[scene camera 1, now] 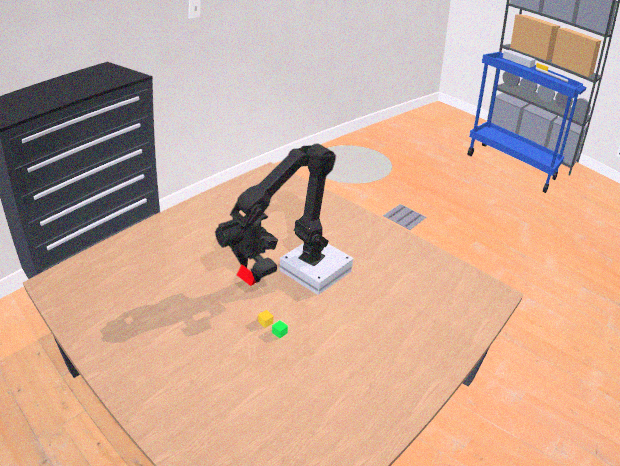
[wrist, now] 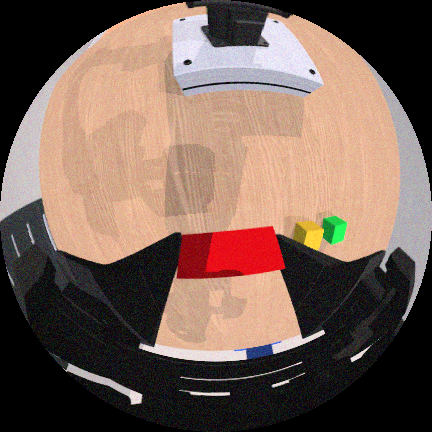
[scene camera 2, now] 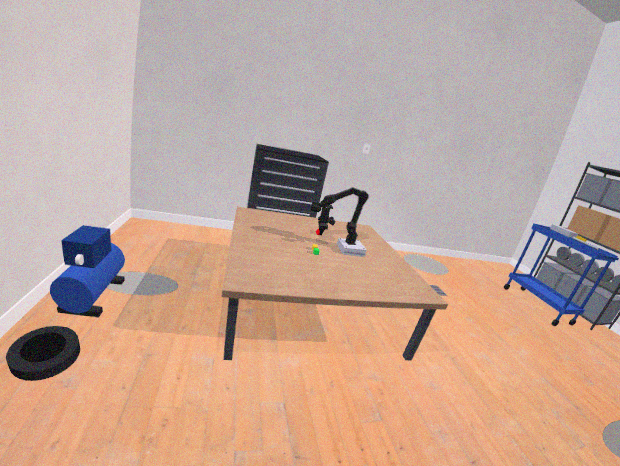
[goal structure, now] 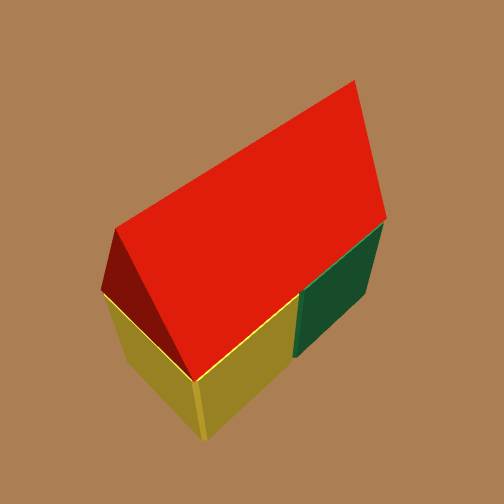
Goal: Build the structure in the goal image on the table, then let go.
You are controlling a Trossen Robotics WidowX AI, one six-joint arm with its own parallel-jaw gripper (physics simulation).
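Places are measured from the arm's base along level axes (x ahead, y left, z up), in centimetres.
Where they show: gripper, fingertip midpoint: (scene camera 1: 251,275) (wrist: 228,239) (scene camera 2: 320,233); arm's base at its link origin: (scene camera 1: 311,257) (wrist: 233,33) (scene camera 2: 350,242).
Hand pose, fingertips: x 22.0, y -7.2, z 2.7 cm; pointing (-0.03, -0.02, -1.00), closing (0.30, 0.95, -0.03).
Observation:
Each offset is from my fingertips to the top centre of the thing. Level surfaces: height alone.
My gripper (scene camera 1: 249,275) (wrist: 228,239) is shut on a red block @[dx +1.6, dy -0.3, dz +2.7 cm] (scene camera 1: 245,275) (scene camera 2: 318,231) (wrist: 242,252) and holds it above the table @[dz -8.2 cm] (scene camera 1: 350,375) (scene camera 2: 280,280) (wrist: 350,150). The block spans the gap between the two fingertips. A yellow cube @[dx +6.7, dy +10.8, dz -5.0 cm] (scene camera 1: 265,318) (scene camera 2: 315,246) (wrist: 309,235) and a green cube @[dx +7.5, dy +16.6, dz -5.0 cm] (scene camera 1: 279,329) (scene camera 2: 316,251) (wrist: 335,230) rest on the table close to each other, with a small gap between them. In the wrist view both cubes are to the right of the red block, and the right finger hides the lower part of the yellow cube.
The arm's white base plate (scene camera 1: 317,270) (scene camera 2: 351,248) (wrist: 245,62) stands on the table, behind and to the right of the cubes in scene camera 1. A dark drawer cabinet (scene camera 1: 90,165) (scene camera 2: 288,182) stands beyond the table. A blue cart (scene camera 1: 516,147) (scene camera 2: 546,295) stands farther off on the floor.

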